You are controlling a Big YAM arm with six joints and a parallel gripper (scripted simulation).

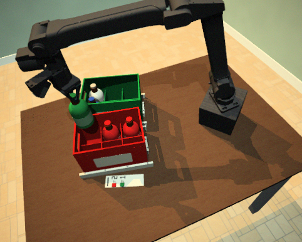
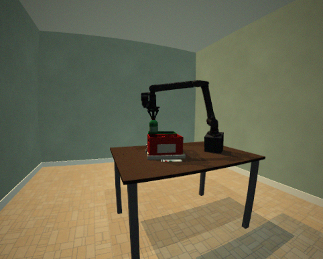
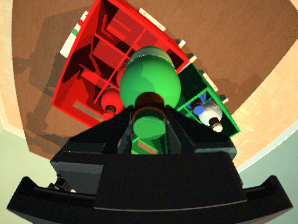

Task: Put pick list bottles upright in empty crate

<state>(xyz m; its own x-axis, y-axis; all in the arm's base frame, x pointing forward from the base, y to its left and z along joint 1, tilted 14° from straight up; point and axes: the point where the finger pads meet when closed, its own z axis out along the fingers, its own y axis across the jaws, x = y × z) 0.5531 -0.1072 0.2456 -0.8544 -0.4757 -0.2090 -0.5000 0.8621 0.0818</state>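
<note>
The green bottle is 60 mm below my hand. The rest, counted from my hand: blue-capped bottle: 40 mm behind, 150 mm to the right, 240 mm below; then red crate: 80 mm behind, 50 mm to the left, 240 mm below; then red bottle: 180 mm behind, 20 mm to the left, 240 mm below.
</note>
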